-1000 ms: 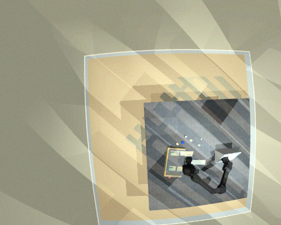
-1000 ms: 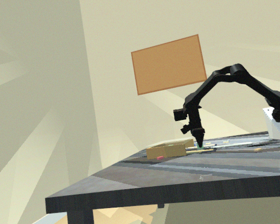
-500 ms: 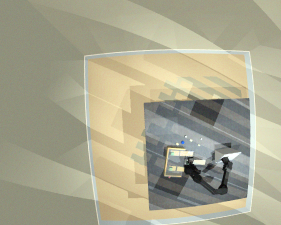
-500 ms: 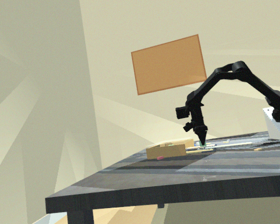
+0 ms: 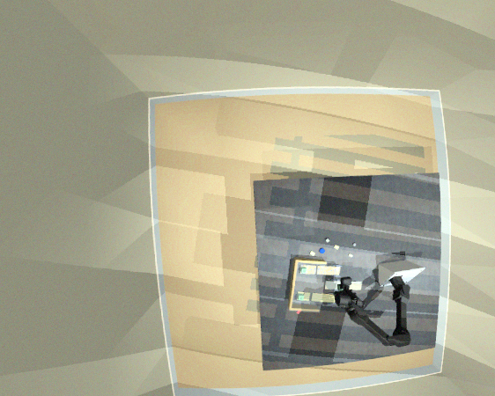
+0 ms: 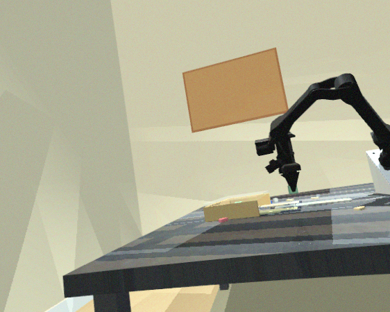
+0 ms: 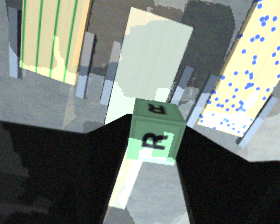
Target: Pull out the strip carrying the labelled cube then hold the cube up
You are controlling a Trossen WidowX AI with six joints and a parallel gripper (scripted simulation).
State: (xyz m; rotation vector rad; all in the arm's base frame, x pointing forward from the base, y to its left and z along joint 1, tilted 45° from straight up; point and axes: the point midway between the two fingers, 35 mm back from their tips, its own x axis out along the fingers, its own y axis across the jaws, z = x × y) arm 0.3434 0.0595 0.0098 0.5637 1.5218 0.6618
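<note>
The pale strip lies 50 mm below my gripper tip, 50 mm behind it and 20 mm to the left of it. Round my gripper tip: pink piece (250 mm ahead, 180 mm to the left, 50 mm below).
</note>
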